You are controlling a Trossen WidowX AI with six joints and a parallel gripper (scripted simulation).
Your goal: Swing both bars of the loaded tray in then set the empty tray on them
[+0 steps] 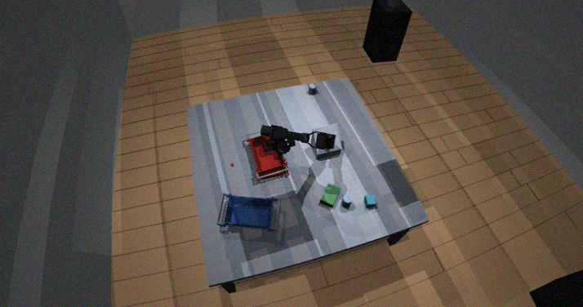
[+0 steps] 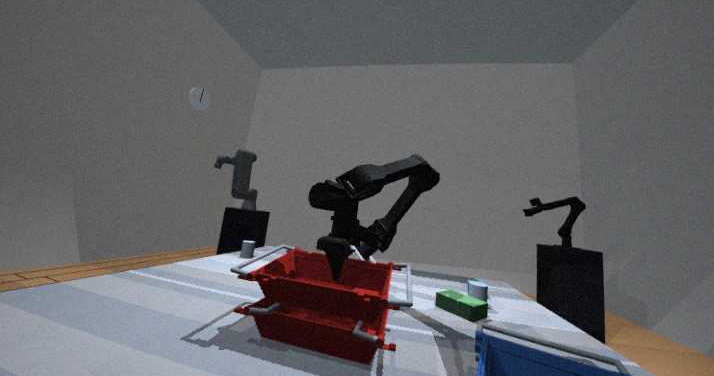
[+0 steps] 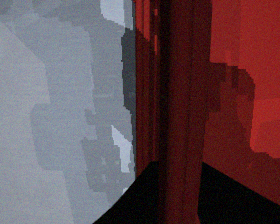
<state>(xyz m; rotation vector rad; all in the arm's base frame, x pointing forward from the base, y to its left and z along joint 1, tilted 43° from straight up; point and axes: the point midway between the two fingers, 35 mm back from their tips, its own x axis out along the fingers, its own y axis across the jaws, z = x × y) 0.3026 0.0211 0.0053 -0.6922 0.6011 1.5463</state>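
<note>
Now: the red tray 7 cm ahead of my gripper tip, 3 cm above it and 1 cm to the left of it. From my gripper tip the other things lie so: teal cube: 47 cm behind, 40 cm to the left, 7 cm below; green block: 31 cm to the left, 25 cm behind, 7 cm below; red bit: 29 cm ahead, 9 cm below, 2 cm to the right.
</note>
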